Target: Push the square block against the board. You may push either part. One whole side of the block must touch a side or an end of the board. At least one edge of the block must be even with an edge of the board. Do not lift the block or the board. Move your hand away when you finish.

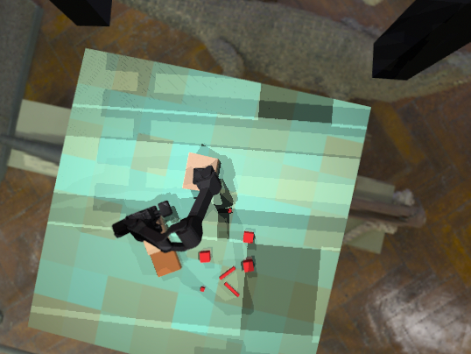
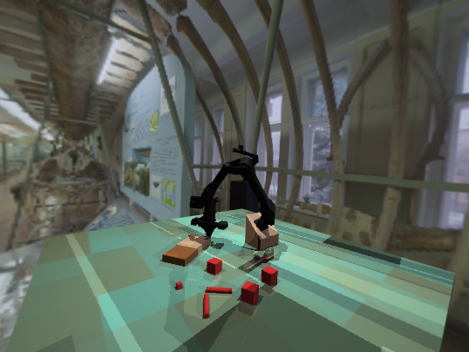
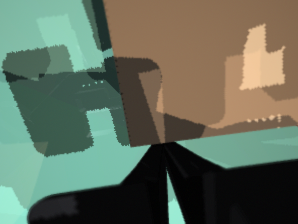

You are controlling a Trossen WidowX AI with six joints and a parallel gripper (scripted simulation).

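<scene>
My gripper tip is now 9 cm short of the tan square block and 1 cm below it. Round my gripper tip: brown board: 21 cm ahead, 6 cm to the left, 1 cm above.
</scene>
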